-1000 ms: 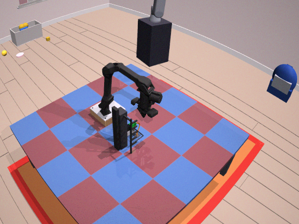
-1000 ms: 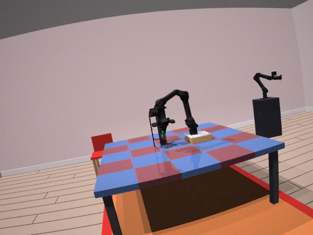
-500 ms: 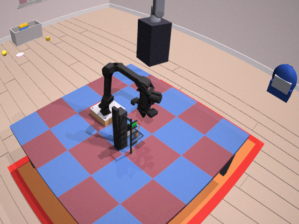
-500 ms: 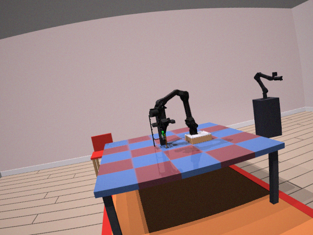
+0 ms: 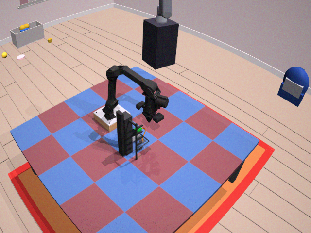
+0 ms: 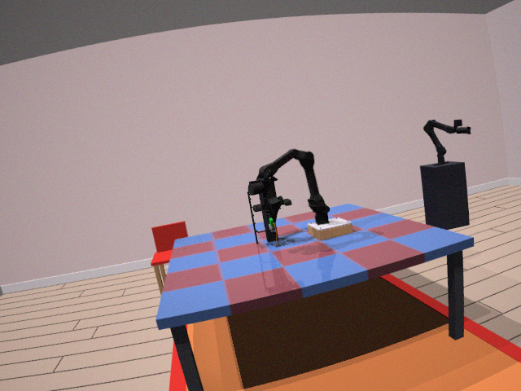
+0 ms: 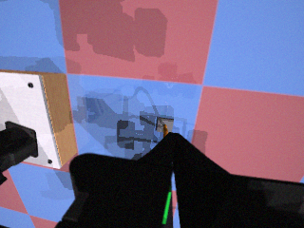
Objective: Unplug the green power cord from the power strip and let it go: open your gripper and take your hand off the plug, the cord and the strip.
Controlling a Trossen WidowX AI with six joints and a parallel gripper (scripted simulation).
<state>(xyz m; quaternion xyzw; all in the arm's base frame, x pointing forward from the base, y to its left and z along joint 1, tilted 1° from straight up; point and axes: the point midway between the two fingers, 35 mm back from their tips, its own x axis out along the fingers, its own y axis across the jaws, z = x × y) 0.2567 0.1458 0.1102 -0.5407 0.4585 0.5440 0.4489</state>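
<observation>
Right now the green plug is 110 mm to the right of my gripper tip and 20 mm ahead of it. Also, from my gripper tip: thin black rack 160 mm to the right, 120 mm ahead, 10 mm above; black power strip 190 mm to the right, 30 mm ahead, 10 mm above.
</observation>
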